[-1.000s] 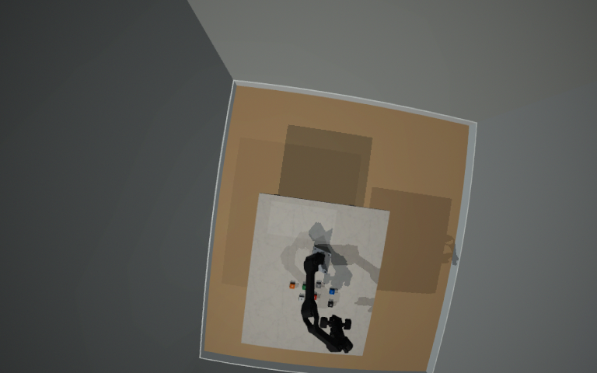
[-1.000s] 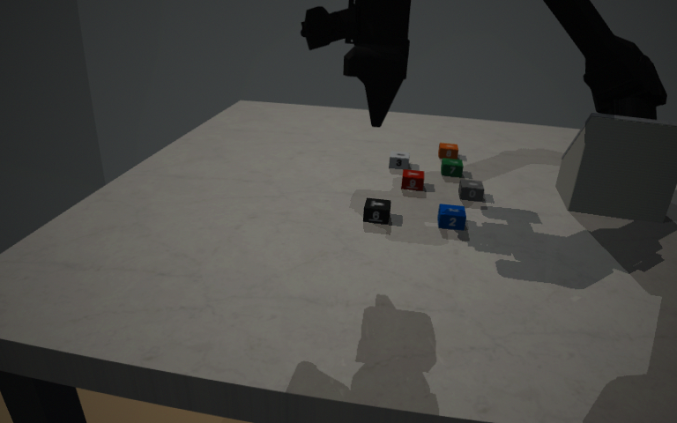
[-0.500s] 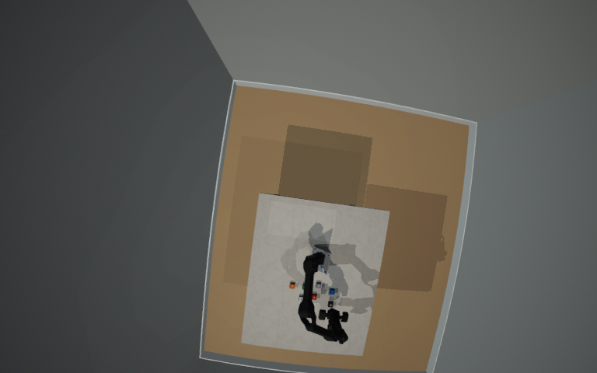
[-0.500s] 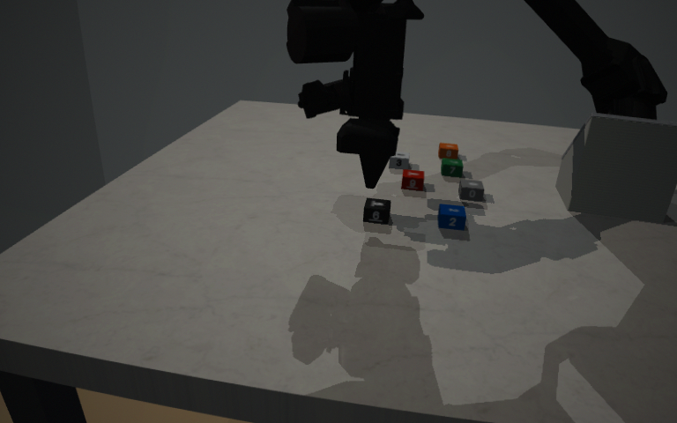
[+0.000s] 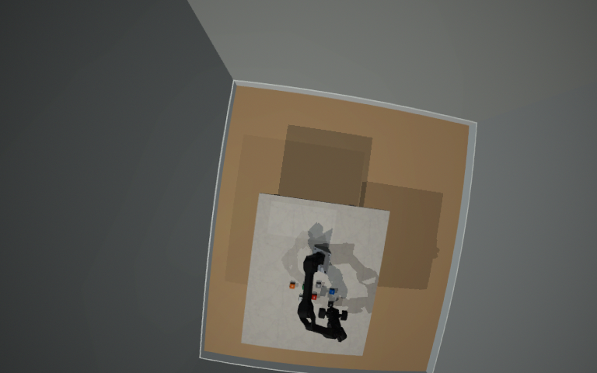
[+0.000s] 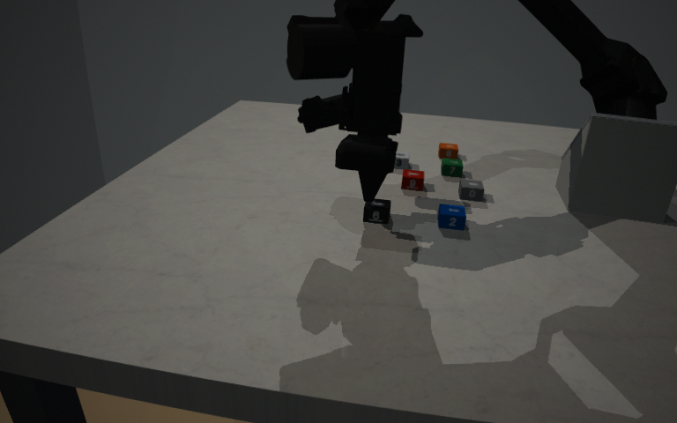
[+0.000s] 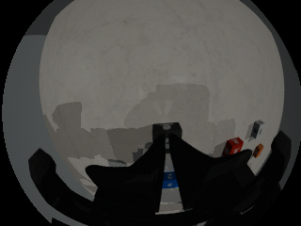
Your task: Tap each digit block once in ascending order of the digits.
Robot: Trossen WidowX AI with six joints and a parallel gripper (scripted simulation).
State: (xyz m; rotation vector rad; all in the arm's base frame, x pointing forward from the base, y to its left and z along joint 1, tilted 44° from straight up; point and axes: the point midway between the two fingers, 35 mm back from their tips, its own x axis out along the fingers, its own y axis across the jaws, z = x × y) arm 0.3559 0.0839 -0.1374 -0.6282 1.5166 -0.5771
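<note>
Now: gripper tip 10 mm past the black block and 10 mm above it. Also, from my gripper tip: grey block 140 mm behind, 110 mm to the right, 10 mm below; then blue block 110 mm behind, 10 mm to the right, 10 mm below; then red block 50 mm behind, 130 mm to the right, 10 mm below.
</note>
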